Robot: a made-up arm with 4 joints.
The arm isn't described. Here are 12 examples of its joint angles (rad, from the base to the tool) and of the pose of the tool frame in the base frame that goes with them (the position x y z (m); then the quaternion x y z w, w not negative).
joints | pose
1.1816 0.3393 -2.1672 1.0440 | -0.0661 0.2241 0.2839 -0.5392 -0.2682 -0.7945 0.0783
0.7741 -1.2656 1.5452 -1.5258 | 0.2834 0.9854 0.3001 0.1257 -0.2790 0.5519 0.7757
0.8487 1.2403 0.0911 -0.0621 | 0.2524 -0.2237 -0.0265 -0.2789 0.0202 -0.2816 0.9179
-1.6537 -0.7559 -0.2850 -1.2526 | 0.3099 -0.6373 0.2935 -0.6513 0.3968 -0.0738 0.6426
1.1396 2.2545 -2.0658 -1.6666 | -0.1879 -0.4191 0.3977 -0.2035 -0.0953 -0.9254 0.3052
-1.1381 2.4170 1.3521 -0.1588 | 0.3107 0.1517 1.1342 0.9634 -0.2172 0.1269 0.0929
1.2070 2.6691 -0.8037 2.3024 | -0.0224 0.3424 0.5932 -0.2340 -0.7465 0.5384 0.3131
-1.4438 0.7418 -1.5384 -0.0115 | 0.5569 0.0837 1.1481 -0.4191 -0.8474 0.0214 0.3253
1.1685 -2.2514 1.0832 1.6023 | 0.4543 0.2476 0.4878 -0.6240 0.1735 0.2611 0.7158
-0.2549 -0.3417 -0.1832 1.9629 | 0.1661 -0.1975 0.4361 0.2958 -0.8088 -0.2412 0.4475
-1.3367 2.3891 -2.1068 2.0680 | 0.2370 -0.0202 0.7536 -0.3933 0.0372 -0.6619 0.6371
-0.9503 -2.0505 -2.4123 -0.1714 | -0.1638 0.0810 0.0296 -0.1892 0.2985 -0.8563 0.3767
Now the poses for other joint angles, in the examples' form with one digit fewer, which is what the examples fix.
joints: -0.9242 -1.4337 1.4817 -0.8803
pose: -0.162 0.201 -0.070 0.037 0.225 0.764 0.604
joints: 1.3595 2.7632 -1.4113 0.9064
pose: 0.252 0.192 0.810 -0.670 -0.693 0.060 0.260
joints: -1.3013 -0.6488 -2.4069 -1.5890
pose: 0.304 -0.562 0.076 -0.010 0.094 -0.810 0.579
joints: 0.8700 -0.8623 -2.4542 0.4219
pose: -0.026 0.508 0.084 -0.174 0.321 -0.923 0.118
